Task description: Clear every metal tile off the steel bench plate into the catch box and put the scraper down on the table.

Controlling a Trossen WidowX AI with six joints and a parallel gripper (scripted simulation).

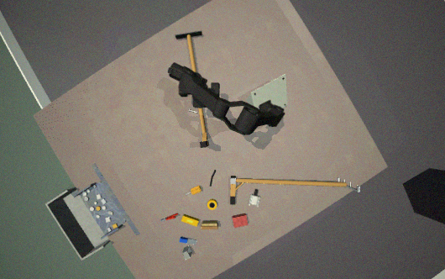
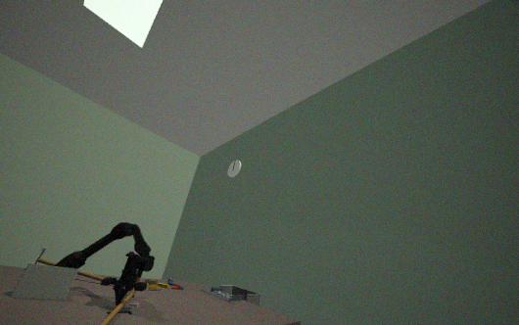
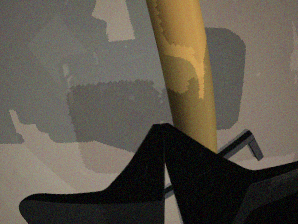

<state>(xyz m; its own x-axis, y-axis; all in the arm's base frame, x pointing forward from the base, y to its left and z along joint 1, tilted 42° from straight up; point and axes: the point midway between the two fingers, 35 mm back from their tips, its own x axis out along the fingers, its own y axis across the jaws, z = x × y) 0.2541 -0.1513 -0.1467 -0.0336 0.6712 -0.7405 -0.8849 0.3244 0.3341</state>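
My gripper tip is now 30 mm short of the hex key, 60 mm to the left of it and 10 mm above it. Also, from my gripper tip: long orange-handled tool (170 mm behind, 640 mm to the left, 30 mm above); yellow ring (220 mm ahead, 540 mm to the left); yellow block (360 mm ahead, 570 mm to the left).
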